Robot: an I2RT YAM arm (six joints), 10 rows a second.
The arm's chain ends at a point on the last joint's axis. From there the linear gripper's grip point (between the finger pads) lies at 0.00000 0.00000 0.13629 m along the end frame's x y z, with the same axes.
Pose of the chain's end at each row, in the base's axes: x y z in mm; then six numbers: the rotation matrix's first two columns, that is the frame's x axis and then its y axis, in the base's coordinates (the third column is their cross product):
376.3 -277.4 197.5 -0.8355 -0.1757 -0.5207 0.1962 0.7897 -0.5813
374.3 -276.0 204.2 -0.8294 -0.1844 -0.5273 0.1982 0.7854 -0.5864
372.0 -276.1 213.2 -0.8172 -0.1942 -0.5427 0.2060 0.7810 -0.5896
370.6 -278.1 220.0 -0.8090 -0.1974 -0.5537 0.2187 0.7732 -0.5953
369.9 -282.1 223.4 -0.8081 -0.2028 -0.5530 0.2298 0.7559 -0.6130
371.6 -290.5 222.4 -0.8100 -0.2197 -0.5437 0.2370 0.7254 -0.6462
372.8 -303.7 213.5 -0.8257 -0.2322 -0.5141 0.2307 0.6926 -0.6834
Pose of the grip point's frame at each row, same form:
446.3 -357.5 112.3 -0.8355 -0.1757 -0.5207 0.1962 0.7897 -0.5813
445.5 -356.5 120.4 -0.8294 -0.1844 -0.5273 0.1982 0.7854 -0.5864
445.4 -357.0 131.7 -0.8172 -0.1942 -0.5427 0.2060 0.7810 -0.5896
445.0 -360.2 140.6 -0.8090 -0.1974 -0.5537 0.2187 0.7732 -0.5953
443.8 -366.9 146.5 -0.8081 -0.2028 -0.5530 0.2298 0.7559 -0.6130
444.7 -379.4 149.4 -0.8100 -0.2197 -0.5437 0.2370 0.7254 -0.6462
443.0 -396.8 142.9 -0.8257 -0.2322 -0.5141 0.2307 0.6926 -0.6834

